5 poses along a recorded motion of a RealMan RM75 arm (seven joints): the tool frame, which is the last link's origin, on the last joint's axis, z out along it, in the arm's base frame.
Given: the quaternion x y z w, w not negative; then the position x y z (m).
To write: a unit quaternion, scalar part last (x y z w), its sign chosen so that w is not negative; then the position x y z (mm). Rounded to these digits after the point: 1 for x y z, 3 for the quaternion.
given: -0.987 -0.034 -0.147 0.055 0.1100 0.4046 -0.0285
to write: -0.987 -0.034 -0.147 0.055 110.0 404.6 -28.5
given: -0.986 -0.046 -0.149 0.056 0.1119 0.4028 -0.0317
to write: -0.986 -0.046 -0.149 0.056 111.9 402.8 -31.7
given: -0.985 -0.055 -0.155 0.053 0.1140 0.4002 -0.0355
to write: -0.985 -0.055 -0.155 0.053 114.0 400.2 -35.5
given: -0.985 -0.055 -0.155 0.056 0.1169 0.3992 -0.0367
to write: -0.985 -0.055 -0.155 0.056 116.9 399.2 -36.7
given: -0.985 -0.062 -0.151 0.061 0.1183 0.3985 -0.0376
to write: -0.985 -0.062 -0.151 0.061 118.3 398.5 -37.6
